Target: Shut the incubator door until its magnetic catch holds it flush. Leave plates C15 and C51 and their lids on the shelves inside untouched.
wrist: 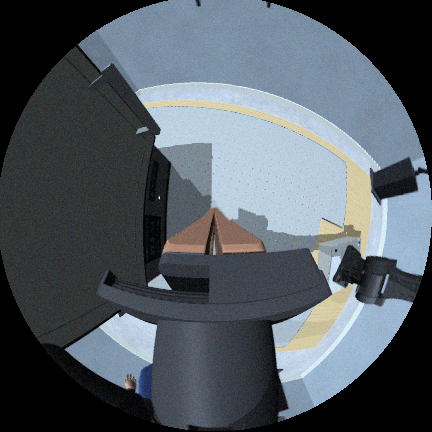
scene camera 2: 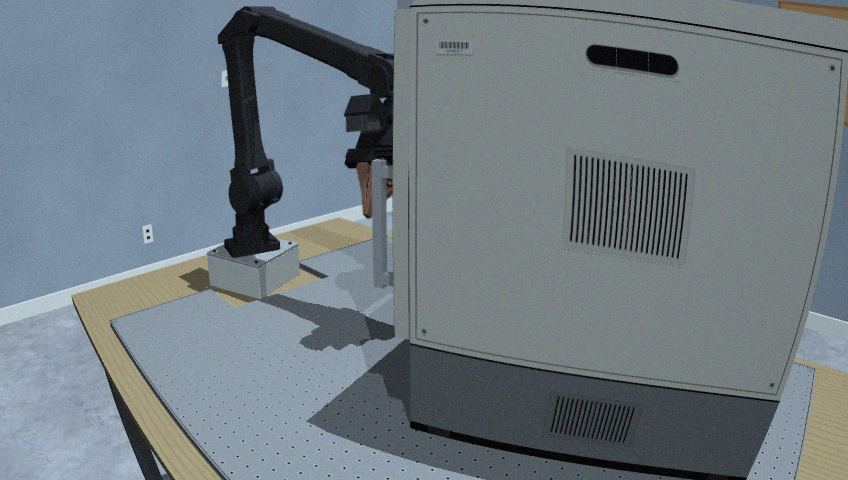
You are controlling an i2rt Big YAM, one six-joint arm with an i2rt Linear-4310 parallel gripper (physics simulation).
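Places are measured from the arm's base along level axes (x left, y down, z back), in centimetres.
Where they show: gripper, fingertip midpoint: [wrist: 213, 212] [scene camera 2: 366, 216]; arm's base, link origin: [wrist: 346, 266] [scene camera 2: 251, 247].
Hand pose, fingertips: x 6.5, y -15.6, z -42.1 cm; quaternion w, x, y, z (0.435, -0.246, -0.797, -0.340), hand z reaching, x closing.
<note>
Each offset is from my fingertips to the top centre of the thing. "*": to the spot under its first point. Level surfaces: height alone.
The incubator {dx +18.2, dy -33.1, dz -33.7 cm} [scene camera 2: 493, 208] is a large pale cabinet on a dark base. Its door [scene camera 2: 402, 178] [wrist: 65, 200] stands against the front of the body. No wide gap shows at the door's visible edge, but whether the magnetic catch holds it flush cannot be told. The upright bar handle {* dx -7.6, dy -3.4, dz -16.7 cm} [scene camera 2: 379, 231] [wrist: 129, 102] stands out from the door. My gripper [scene camera 2: 367, 214] [wrist: 213, 212] is shut and empty, pointing down in front of the door. In the scene view the handle and cabinet partly cover it. Plates C15 and C51, their lids and the shelves are hidden.
The arm's pale base block [scene camera 2: 236, 274] [wrist: 326, 257] stands at the table's edge. A perforated metal board {dy +22.0 cm} [scene camera 2: 196, 350] [wrist: 290, 170] lies on the wooden table {dy +23.3 cm} [scene camera 2: 98, 309] [wrist: 357, 200]. Dark control panels {* dx +11.4, dy +14.5, dz -11.6 cm} [wrist: 152, 235] show below the door.
</note>
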